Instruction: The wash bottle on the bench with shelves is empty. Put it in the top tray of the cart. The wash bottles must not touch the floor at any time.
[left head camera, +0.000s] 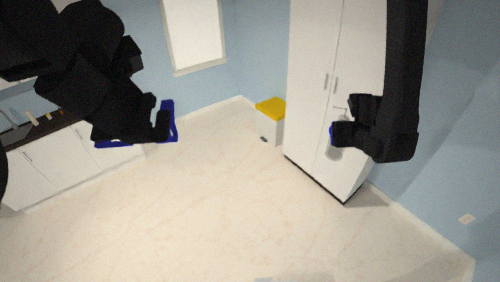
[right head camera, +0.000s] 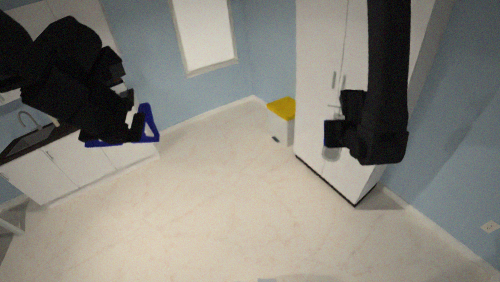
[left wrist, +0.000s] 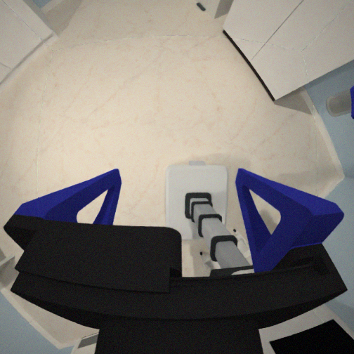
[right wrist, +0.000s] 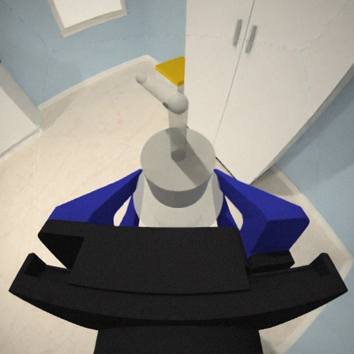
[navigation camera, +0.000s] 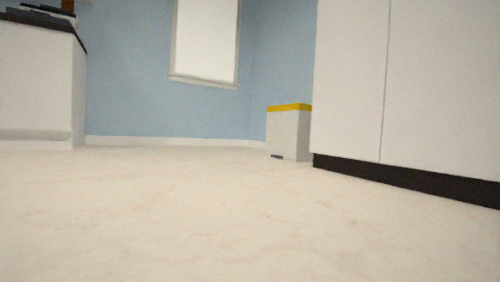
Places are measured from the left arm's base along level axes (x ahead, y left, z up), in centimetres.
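Pixels of known places: left gripper, fingertip midpoint: (left head camera: 154, 140) (right head camera: 139, 140); right gripper, fingertip midpoint: (left head camera: 337, 130) (right head camera: 333, 129).
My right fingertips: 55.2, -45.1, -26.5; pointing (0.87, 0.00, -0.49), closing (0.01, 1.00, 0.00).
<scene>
For each thing: its top centre in the pictures, then the offset to it from my right fingertips, as dx, dy, dz.
- wash bottle, middle of its top: (right head camera: 338, 104) (left head camera: 344, 106) -1.0, +0.4, +8.9
- bin with a yellow lid, middle of its top: (navigation camera: 295, 106) (right head camera: 286, 106) (left head camera: 275, 106) +161.8, -1.4, -84.1
The wash bottle (left head camera: 335, 151) (right head camera: 331, 154) (left wrist: 338, 104) (right wrist: 177, 172) is translucent and grey-white, with a bent spout. My right gripper (left head camera: 334, 134) (right head camera: 327, 134) is shut on its body and holds it upright in the air, well above the floor. In the right wrist view its wide top stands between the blue fingers and the spout points up and left. My left gripper (left head camera: 145, 132) (right head camera: 125, 136) (left wrist: 178, 174) is open and empty, off to the left. The cart and the bench with shelves cannot be made out in the current views.
A tall white cabinet (left head camera: 312, 50) (right head camera: 320, 50) (left wrist: 300, 45) (right wrist: 280, 90) (navigation camera: 350, 75) stands ahead on the right. A bin with a yellow lid (left head camera: 272, 107) (right head camera: 282, 108) (right wrist: 172, 70) (navigation camera: 287, 132) is beside it. A sink counter (left head camera: 55, 162) (right head camera: 60, 167) lines the left wall.
</scene>
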